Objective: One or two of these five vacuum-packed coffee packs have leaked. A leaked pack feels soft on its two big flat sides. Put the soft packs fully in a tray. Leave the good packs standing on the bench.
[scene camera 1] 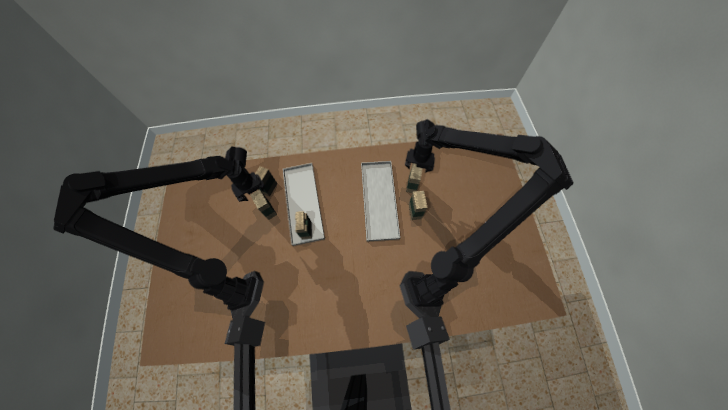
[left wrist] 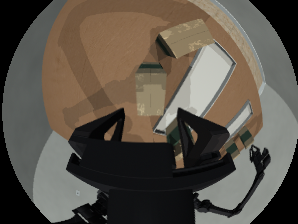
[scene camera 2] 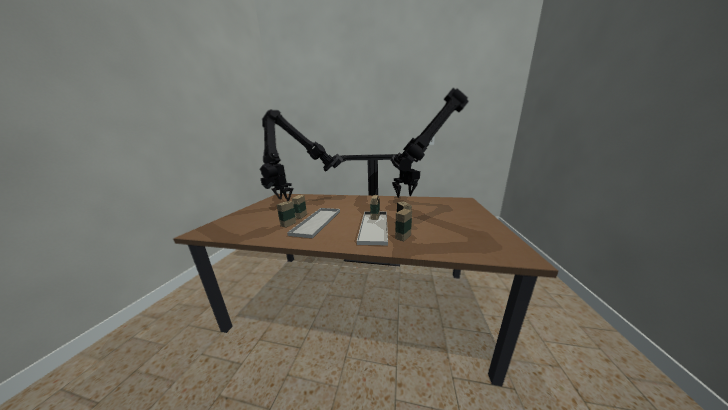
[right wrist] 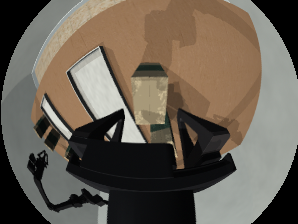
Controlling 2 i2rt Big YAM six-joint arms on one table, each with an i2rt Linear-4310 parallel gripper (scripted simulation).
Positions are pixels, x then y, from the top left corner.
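Labels:
There's a tray [scene camera 1: 381,219] that I see 1280 mm from the lens, and then a tray [scene camera 1: 300,192] that's 1370 mm from the lens.

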